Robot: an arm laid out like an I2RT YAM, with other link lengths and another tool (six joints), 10 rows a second.
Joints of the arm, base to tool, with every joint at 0 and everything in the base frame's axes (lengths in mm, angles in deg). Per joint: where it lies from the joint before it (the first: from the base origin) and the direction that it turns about. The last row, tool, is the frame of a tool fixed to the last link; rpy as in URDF.
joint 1: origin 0.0 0.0 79.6 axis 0 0 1
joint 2: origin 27.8 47.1 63.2 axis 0 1 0
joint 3: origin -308.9 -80.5 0.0 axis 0 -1 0
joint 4: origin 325.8 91.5 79.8 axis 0 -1 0
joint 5: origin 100.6 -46.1 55.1 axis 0 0 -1
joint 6: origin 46.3 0.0 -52.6 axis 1 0 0
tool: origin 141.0 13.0 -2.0 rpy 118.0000 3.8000 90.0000
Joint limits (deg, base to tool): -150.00..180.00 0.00..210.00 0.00..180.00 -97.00..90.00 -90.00..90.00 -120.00..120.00
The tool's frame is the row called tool.
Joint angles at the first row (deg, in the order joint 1, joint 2, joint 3, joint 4, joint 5, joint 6):
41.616 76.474 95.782 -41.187 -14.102 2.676
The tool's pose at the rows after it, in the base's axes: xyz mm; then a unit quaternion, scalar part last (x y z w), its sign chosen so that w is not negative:
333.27 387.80 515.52 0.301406 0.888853 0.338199 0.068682
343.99 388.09 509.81 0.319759 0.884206 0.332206 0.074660
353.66 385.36 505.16 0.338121 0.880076 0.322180 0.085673
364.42 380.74 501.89 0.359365 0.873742 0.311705 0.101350
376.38 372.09 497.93 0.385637 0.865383 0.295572 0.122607
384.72 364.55 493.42 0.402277 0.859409 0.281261 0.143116
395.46 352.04 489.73 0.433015 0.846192 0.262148 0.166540
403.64 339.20 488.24 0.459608 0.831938 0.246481 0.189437
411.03 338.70 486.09 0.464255 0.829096 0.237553 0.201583
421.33 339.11 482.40 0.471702 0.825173 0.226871 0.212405
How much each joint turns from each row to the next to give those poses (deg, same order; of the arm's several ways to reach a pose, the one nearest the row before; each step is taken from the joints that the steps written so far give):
0.044 1.290 -0.063 0.815 0.684 0.708
0.001 0.825 -0.034 0.484 2.204 0.732
-0.001 0.700 0.367 -0.308 2.661 0.179
0.001 0.641 0.442 -0.260 3.300 0.122
-0.056 0.586 0.558 -0.765 4.275 -0.073
-0.005 0.167 -0.170 -0.220 3.397 -0.652
0.028 0.338 0.313 -0.863 5.113 0.293
0.029 0.010 0.008 -0.494 4.697 0.219
0.003 1.004 0.589 0.175 1.636 -0.751
-0.088 1.582 1.001 0.090 1.772 -0.470

